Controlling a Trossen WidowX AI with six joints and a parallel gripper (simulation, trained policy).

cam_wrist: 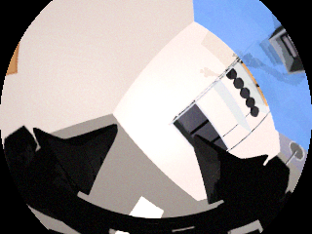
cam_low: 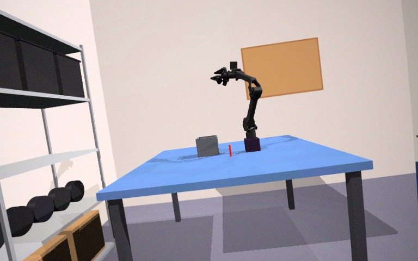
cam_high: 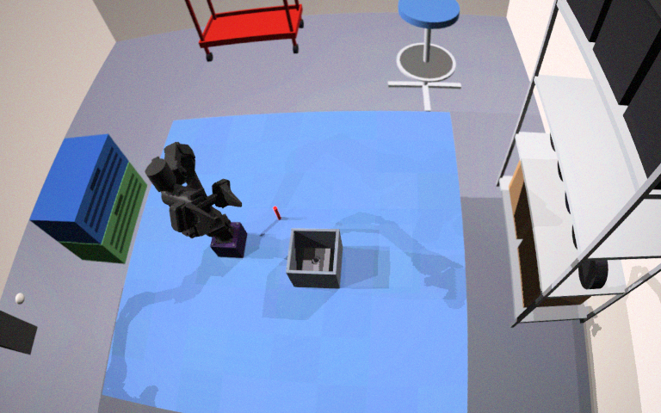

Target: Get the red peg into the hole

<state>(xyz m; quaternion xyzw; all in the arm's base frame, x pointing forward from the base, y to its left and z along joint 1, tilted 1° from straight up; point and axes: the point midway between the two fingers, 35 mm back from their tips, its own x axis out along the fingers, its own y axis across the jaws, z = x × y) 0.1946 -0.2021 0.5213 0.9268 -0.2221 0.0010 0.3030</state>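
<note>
The red peg is 4 cm behind my gripper tip, 32 cm to the left of it and 58 cm below it. The rest, counted from my gripper tip: plate (11 cm ahead, 12 cm to the left, 58 cm below).
</note>
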